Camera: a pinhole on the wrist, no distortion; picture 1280 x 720 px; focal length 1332.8 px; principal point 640.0 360.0 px. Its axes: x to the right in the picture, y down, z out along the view. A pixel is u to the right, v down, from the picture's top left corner.
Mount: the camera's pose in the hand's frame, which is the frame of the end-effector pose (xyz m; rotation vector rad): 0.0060 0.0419 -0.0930 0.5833 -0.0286 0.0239
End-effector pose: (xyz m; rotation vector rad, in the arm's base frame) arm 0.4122 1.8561 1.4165 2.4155 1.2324 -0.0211
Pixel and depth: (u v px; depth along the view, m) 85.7 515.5 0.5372
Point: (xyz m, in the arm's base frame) 0.1811 1.6402 1.0411
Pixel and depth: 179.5 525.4 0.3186
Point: 0.2988 1.7507 1.2284
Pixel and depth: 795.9 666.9 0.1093
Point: 0.4262 1.8621 1.4030
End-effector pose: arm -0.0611 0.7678 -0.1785 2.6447 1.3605 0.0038
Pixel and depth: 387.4 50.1 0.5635
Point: -0.4071 0.8526 -0.5244
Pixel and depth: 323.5 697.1 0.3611
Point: -0.1598 0.7045 -0.4362
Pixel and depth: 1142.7 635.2 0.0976
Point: -0.0331 0.7970 -0.1814
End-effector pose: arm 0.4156 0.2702 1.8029 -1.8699 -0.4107 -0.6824
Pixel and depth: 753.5 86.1 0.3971
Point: 0.3547 0.5429 1.9469
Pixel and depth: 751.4 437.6 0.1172
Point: 0.4186 0.2845 1.8209
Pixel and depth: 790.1 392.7 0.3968
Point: 0.4180 0.5595 1.8822
